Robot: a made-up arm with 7 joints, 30 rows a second.
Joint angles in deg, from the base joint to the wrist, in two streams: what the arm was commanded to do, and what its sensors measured. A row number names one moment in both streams.
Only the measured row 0 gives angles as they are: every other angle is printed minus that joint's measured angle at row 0.
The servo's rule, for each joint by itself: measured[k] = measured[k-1] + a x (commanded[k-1-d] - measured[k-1]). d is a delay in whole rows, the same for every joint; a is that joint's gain. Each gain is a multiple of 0.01, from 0.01 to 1. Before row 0 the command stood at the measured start. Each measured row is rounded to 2 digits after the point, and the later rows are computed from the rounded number. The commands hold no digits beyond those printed.
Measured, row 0: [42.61, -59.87, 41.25, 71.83, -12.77, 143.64, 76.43]
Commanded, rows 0 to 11: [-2.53, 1.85, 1.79, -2.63, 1.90, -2.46, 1.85]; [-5.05, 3.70, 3.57, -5.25, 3.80, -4.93, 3.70]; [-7.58, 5.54, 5.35, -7.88, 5.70, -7.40, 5.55]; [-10.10, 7.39, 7.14, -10.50, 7.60, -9.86, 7.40]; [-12.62, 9.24, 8.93, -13.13, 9.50, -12.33, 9.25]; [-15.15, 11.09, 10.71, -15.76, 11.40, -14.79, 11.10]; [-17.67, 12.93, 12.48, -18.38, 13.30, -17.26, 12.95]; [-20.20, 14.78, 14.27, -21.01, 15.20, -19.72, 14.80]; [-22.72, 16.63, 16.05, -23.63, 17.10, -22.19, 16.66]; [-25.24, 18.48, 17.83, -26.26, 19.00, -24.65, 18.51]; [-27.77, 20.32, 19.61, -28.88, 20.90, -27.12, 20.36]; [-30.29, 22.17, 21.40, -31.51, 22.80, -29.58, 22.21]
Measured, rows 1 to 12: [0.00, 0.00, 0.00, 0.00, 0.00, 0.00, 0.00]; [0.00, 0.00, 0.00, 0.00, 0.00, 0.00, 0.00]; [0.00, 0.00, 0.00, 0.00, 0.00, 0.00, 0.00]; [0.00, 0.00, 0.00, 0.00, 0.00, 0.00, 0.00]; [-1.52, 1.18, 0.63, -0.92, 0.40, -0.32, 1.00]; [-3.64, 2.79, 1.66, -2.44, 1.11, -0.92, 2.46]; [-6.00, 4.55, 2.95, -4.34, 2.07, -1.76, 4.13]; [-8.46, 6.37, 4.42, -6.50, 3.23, -2.81, 5.90]; [-10.96, 8.21, 6.00, -8.82, 4.55, -4.05, 7.71]; [-13.47, 10.05, 7.65, -11.25, 5.99, -5.45, 9.54]; [-15.99, 11.89, 9.34, -13.75, 7.53, -6.99, 11.38]; [-18.52, 13.74, 11.07, -16.29, 9.14, -8.64, 13.23]
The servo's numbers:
d 4
a 0.60 0.64 0.35 0.35 0.21 0.13 0.54

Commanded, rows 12 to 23: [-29.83, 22.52, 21.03, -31.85, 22.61, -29.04, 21.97]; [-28.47, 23.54, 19.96, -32.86, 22.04, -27.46, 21.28]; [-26.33, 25.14, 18.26, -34.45, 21.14, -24.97, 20.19]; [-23.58, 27.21, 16.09, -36.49, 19.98, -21.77, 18.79]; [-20.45, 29.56, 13.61, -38.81, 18.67, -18.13, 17.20]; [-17.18, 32.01, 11.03, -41.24, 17.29, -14.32, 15.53]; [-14.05, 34.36, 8.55, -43.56, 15.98, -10.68, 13.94]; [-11.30, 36.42, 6.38, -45.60, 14.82, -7.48, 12.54]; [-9.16, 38.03, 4.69, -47.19, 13.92, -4.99, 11.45]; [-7.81, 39.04, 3.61, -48.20, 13.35, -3.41, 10.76]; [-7.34, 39.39, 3.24, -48.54, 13.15, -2.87, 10.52]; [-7.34, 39.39, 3.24, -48.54, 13.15, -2.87, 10.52]
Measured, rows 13 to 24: [-21.04, 15.59, 12.81, -18.86, 10.81, -10.40, 15.08]; [-23.56, 17.44, 14.57, -21.45, 12.53, -12.25, 16.93]; [-26.09, 19.28, 16.33, -24.05, 14.29, -14.18, 18.78]; [-28.61, 21.13, 18.10, -26.66, 16.08, -16.18, 20.63]; [-29.34, 22.02, 19.13, -28.48, 17.45, -17.85, 21.35]; [-28.82, 22.99, 19.42, -30.01, 18.41, -19.10, 21.31]; [-27.33, 24.37, 19.01, -31.56, 18.98, -19.86, 20.71]; [-25.08, 26.19, 17.99, -33.29, 19.19, -20.11, 19.67]; [-22.30, 28.35, 16.46, -35.22, 19.08, -19.85, 18.34]; [-19.23, 30.69, 14.56, -37.33, 18.70, -19.13, 16.82]; [-16.12, 33.04, 12.46, -39.51, 18.13, -18.03, 15.26]; [-13.23, 35.20, 10.33, -41.64, 17.43, -16.66, 13.79]
